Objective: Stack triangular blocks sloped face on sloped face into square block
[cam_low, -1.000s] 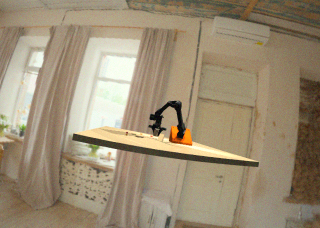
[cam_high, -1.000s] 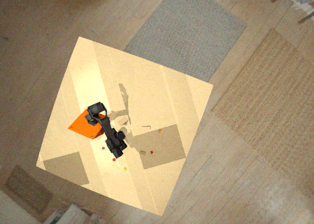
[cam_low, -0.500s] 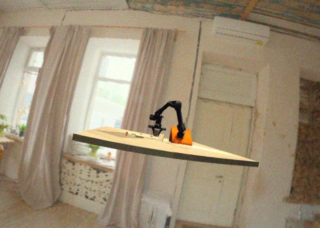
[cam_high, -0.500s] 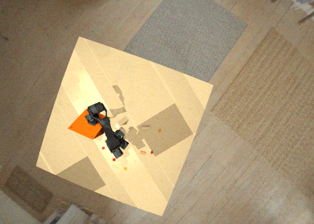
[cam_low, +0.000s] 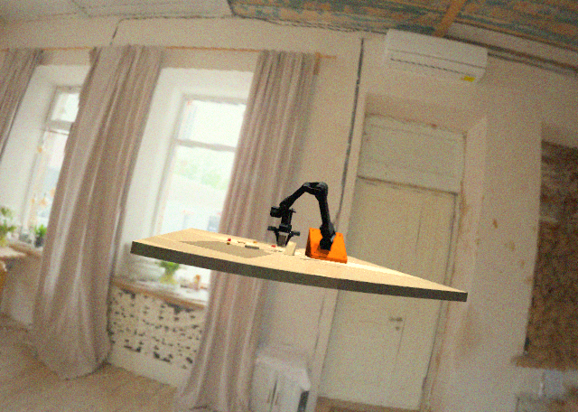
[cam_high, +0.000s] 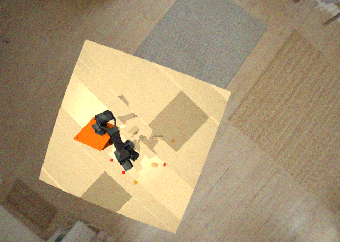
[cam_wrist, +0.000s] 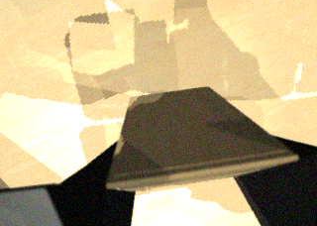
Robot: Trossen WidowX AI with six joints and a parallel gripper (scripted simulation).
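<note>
Now: the triangular block 10 mm to the left of my gripper tip and 10 mm above it. From my gripper tip the other things lie so: pale elongated block (170 mm ahead, 140 mm to the left, 30 mm below).
</note>
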